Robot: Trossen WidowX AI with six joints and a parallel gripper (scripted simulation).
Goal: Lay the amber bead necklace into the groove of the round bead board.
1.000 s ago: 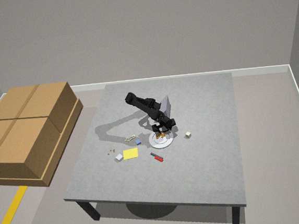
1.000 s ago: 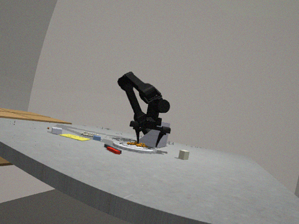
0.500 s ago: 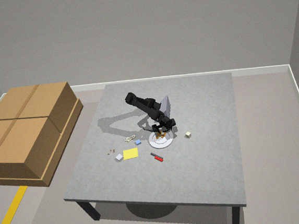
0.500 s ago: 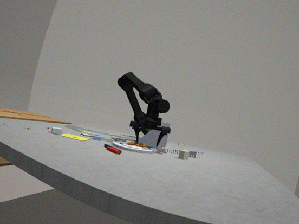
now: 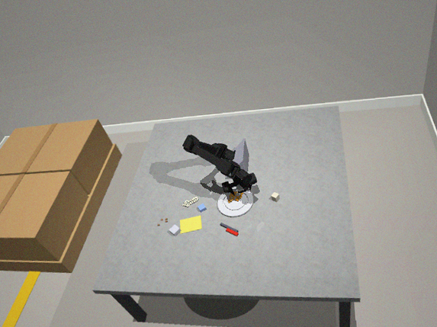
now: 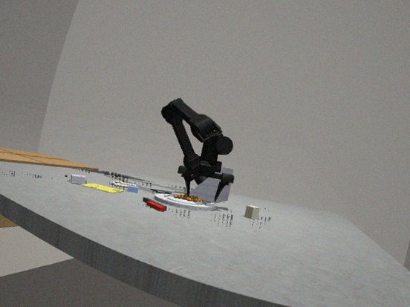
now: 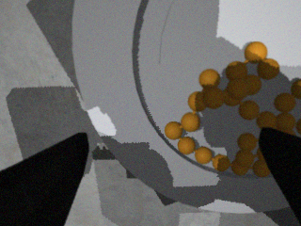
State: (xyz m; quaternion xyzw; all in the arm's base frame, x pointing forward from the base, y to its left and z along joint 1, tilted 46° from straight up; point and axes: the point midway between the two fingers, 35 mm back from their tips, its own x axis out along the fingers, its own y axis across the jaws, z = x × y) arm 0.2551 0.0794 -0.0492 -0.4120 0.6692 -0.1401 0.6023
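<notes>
My gripper tip is now 5 cm short of the round bead board, 3 cm to the left of it and 1 cm above it. The rest, counted from my gripper tip: blue cube (10 cm ahead, 22 cm to the right, 1 cm below); cream cube (4 cm ahead, 19 cm to the left); red-handled tool (24 cm ahead, 3 cm to the right, 1 cm below).
</notes>
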